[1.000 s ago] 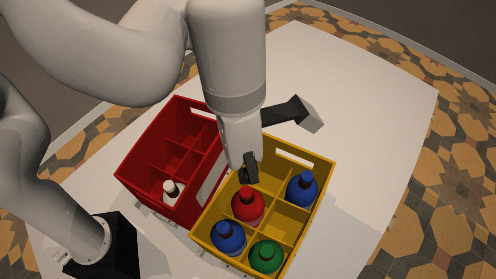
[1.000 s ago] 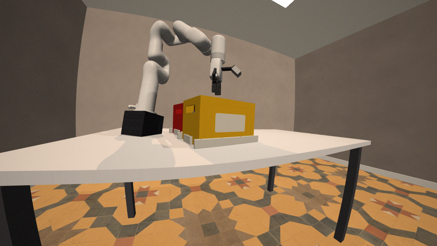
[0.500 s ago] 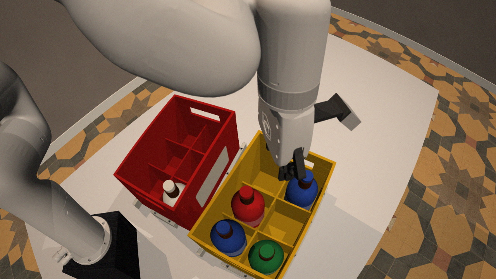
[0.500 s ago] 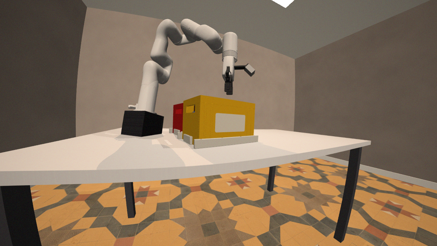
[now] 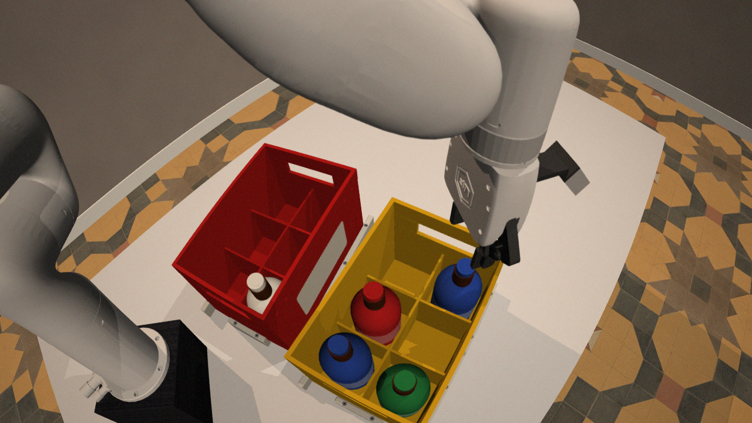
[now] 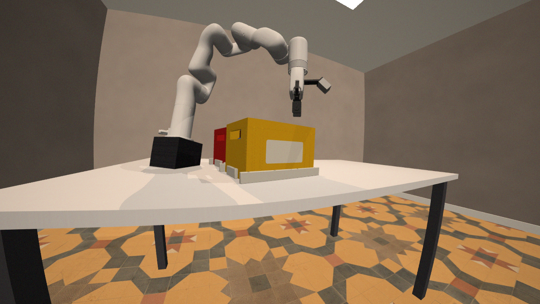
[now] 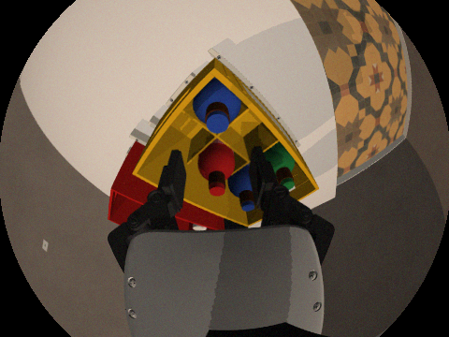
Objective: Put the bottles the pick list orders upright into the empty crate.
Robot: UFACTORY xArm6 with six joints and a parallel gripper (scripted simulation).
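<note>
Now: hand 160 mm above the yellow crate, 90 mm past it and 40 mm to the right of it. Also, from my hand: green bottle (170 mm behind, 150 mm below, 20 mm to the right); then white bottle (220 mm to the left, 170 mm behind, 150 mm below); then red bottle (150 mm below, 90 mm behind, 80 mm to the left).
</note>
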